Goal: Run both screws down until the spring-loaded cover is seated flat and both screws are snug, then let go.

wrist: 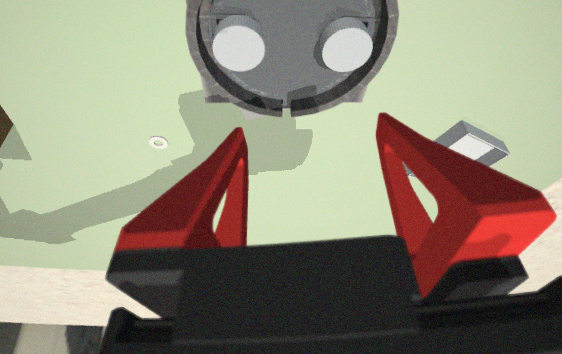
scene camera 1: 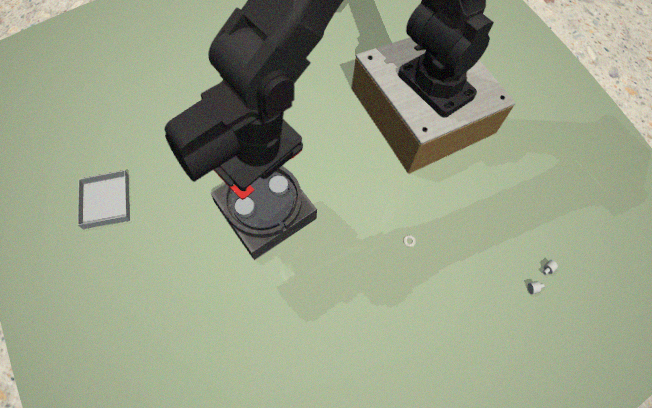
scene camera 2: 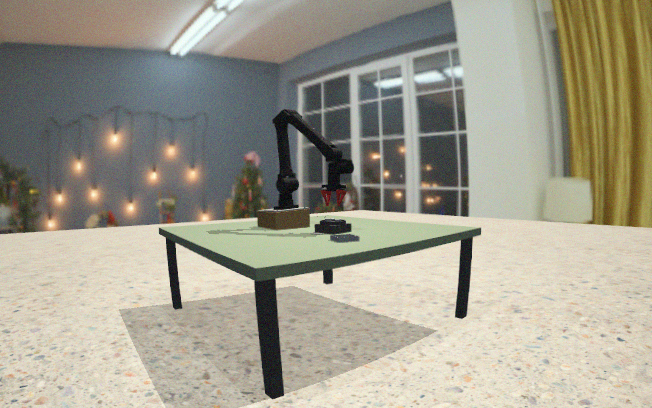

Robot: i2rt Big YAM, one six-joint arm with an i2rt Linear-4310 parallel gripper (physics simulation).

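Places are measured from the arm's base along level axes (x right, y ahead, z up), in centimetres.
Pixels of known places: gripper, fingertip midpoint: (wrist: 310,130) (scene camera 1: 256,177) (scene camera 2: 333,206); arm's base at its link origin: (scene camera 1: 436,85) (scene camera 2: 286,208).
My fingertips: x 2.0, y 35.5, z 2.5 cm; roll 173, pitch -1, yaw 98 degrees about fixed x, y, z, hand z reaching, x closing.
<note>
Ahead of a thing's pixels: the offset from my fingertips to its top centre. "pt": to the spot under its first point.
The round dark grey cover {dx -0.1, dy -0.3, dz -7.5 cm} (scene camera 1: 267,207) (wrist: 292,55) lies inside the ring wall of the dark square housing {dx -0.1, dy -0.3, dz -7.0 cm} (scene camera 1: 255,247) (scene camera 2: 333,227) (wrist: 192,30). Two pale round screw heads stand on it: one screw {dx +0.0, dy +2.9, dz -6.2 cm} (scene camera 1: 244,206) and another screw {dx -0.1, dy -3.5, dz -6.2 cm} (scene camera 1: 278,184). In the wrist view the left screw head {pt dx -0.2, dy -3.5, dz -6.3 cm} (wrist: 238,48) and the right screw head {pt dx -0.1, dy +2.9, dz -6.3 cm} (wrist: 347,49) both stand proud, showing their sides. Whether the cover is flat or the screws are snug I cannot tell. My gripper (scene camera 2: 334,204) (wrist: 310,130) is open and empty, pointing down, above the housing and apart from both screws. In scene camera 1 the arm hides part of the housing.
A shallow grey tray {dx +18.4, dy +22.0, dz -10.6 cm} (scene camera 1: 81,202) (scene camera 2: 345,238) lies left of the housing in scene camera 1. A small pale ring (scene camera 1: 404,241) (wrist: 152,141) and two loose small knobbed parts, one part {dx -38.2, dy -32.7, dz -10.6 cm} (scene camera 1: 550,267) and another part {dx -38.9, dy -28.5, dz -10.6 cm} (scene camera 1: 535,287), lie to the right. The arm's wooden base block (scene camera 1: 385,115) (scene camera 2: 283,219) stands behind.
</note>
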